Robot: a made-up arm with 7 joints. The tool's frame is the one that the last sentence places. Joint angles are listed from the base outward.
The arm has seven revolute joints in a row. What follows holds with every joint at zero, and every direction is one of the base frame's.
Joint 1 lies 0.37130 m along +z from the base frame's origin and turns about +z.
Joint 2 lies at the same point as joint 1 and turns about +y.
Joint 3 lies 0.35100 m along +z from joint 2 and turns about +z.
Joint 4 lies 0.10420 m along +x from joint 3 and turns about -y.
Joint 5 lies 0.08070 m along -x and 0.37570 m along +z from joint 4 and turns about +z.
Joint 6 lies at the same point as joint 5 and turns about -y.
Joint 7 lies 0.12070 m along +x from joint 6 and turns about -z.
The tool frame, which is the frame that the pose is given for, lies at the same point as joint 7; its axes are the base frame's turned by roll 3.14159, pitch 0.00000 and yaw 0.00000 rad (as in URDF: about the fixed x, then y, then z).
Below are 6 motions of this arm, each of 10 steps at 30 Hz.
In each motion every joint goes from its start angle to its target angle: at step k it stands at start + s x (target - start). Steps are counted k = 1, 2, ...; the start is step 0. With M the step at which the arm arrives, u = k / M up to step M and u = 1 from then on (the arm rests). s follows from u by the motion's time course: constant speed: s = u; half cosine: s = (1 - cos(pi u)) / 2; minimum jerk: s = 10 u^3 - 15 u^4 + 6 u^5.
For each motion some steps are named. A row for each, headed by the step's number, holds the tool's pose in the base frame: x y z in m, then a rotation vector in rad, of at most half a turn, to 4 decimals.
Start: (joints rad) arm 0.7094 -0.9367 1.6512 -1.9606 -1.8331 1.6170 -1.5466
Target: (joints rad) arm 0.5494 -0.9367 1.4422 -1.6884 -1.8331 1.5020 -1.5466
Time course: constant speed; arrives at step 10
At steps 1, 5, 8, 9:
1: -0.5529 0.3144 0.4872 -0.3519 0.2625 0.4094
5: -0.5470 0.3499 0.5647 -0.1857 0.3328 0.4032
8: -0.5369 0.3705 0.6235 -0.0563 0.3744 0.3962
9: -0.5326 0.3761 0.6431 -0.0123 0.3861 0.3934

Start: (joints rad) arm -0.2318 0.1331 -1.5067 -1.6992 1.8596 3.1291 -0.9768
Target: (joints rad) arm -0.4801 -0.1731 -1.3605 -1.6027 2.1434 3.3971 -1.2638
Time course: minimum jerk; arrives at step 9
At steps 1, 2, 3, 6, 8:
1: -0.1508 -0.4681 0.7279 0.6247 -1.8831 1.5260
2: -0.1597 -0.4636 0.7270 0.5874 -1.8909 1.5264
3: -0.1777 -0.4537 0.7255 0.5110 -1.9073 1.5258
6: -0.2472 -0.4014 0.7223 0.1900 -1.9864 1.5082
8: -0.2679 -0.3802 0.7229 0.0865 -2.0156 1.5003

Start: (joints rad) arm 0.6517 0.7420 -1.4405 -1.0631 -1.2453 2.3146 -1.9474
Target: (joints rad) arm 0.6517 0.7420 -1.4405 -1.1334 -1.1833 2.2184 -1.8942
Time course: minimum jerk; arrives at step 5
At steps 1, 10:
1: 0.7096 -0.0195 0.7726 0.5213 1.0817 -1.6176
10: 0.7117 -0.0520 0.7618 0.6935 1.0916 -1.6156

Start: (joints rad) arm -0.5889 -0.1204 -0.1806 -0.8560 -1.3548 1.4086 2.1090
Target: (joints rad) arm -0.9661 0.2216 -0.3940 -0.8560 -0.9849 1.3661 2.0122
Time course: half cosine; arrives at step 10
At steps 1, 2, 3, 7, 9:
1: 0.2196 -0.2680 1.1463 -0.5439 -2.0908 1.4278
2: 0.2227 -0.2894 1.1374 -0.5447 -2.0909 1.3771
3: 0.2251 -0.3230 1.1227 -0.5479 -2.0911 1.2979
7: 0.1877 -0.4964 1.0301 -0.6040 -2.0904 0.8749
9: 0.1601 -0.5449 0.9973 -0.6330 -2.0888 0.7449

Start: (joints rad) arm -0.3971 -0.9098 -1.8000 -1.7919 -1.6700 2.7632 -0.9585
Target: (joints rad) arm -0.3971 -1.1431 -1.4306 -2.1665 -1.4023 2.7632 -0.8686
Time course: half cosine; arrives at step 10
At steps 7, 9, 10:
7: -0.3188 -0.4165 0.6020 2.0767 -0.3610 0.1525
9: -0.2892 -0.4101 0.6156 2.0545 -0.3289 0.2883
10: -0.2853 -0.4090 0.6174 2.0514 -0.3243 0.3061

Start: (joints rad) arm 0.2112 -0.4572 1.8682 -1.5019 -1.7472 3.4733 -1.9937
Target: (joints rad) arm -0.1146 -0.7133 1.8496 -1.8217 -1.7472 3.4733 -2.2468
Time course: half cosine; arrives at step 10
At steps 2, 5, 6, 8, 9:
2: -0.4676 0.3075 0.6386 -1.9496 -0.1930 0.8684
5: -0.4241 0.3744 0.5595 -2.0598 -0.1525 0.5442
6: -0.4013 0.3970 0.5301 -2.1018 -0.1337 0.4218
8: -0.3581 0.4285 0.4841 -2.1700 -0.0994 0.2259
9: -0.3446 0.4362 0.4715 -2.1895 -0.0887 0.1707

